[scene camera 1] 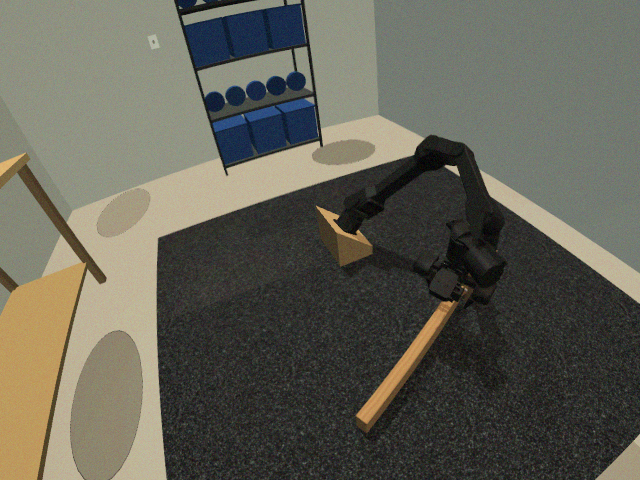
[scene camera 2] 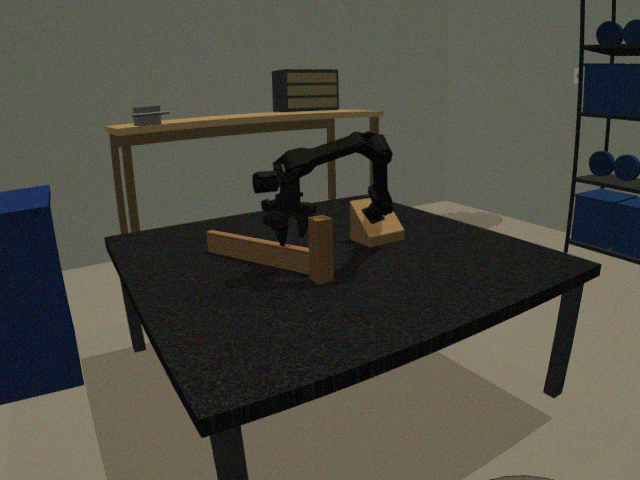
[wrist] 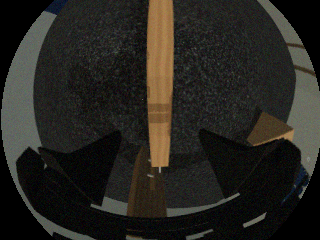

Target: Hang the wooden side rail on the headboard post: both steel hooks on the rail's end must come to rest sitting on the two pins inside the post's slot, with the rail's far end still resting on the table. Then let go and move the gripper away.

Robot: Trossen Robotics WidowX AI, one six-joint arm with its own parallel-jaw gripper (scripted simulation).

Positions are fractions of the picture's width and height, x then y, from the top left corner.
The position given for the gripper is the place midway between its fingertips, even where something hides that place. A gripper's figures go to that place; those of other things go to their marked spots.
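Scene:
Gripper (scene camera 2: 0.46,0.51), 1.41 m from the lens. Wooden side rail (scene camera 2: 0.46,0.54), 1.40 m from the lens.

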